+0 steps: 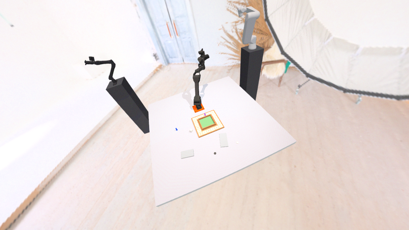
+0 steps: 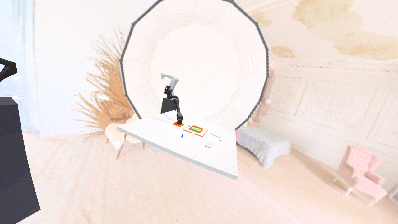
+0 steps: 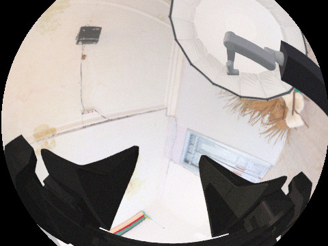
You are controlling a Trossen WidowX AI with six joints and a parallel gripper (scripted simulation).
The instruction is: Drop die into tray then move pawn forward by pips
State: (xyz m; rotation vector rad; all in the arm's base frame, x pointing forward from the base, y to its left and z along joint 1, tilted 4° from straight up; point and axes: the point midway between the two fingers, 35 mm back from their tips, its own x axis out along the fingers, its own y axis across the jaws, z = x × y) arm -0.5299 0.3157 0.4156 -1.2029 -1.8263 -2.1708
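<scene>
My gripper tip is 860 mm short of the white die, 470 mm to the left of it and 460 mm above it. The rest, counted from my gripper tip: purple pawn 710 mm ahead, 440 mm below, 270 mm to the right; then blue pawn 770 mm ahead, 630 mm to the right, 460 mm below; then white piece 1170 mm ahead, 470 mm below, 90 mm to the right.
</scene>
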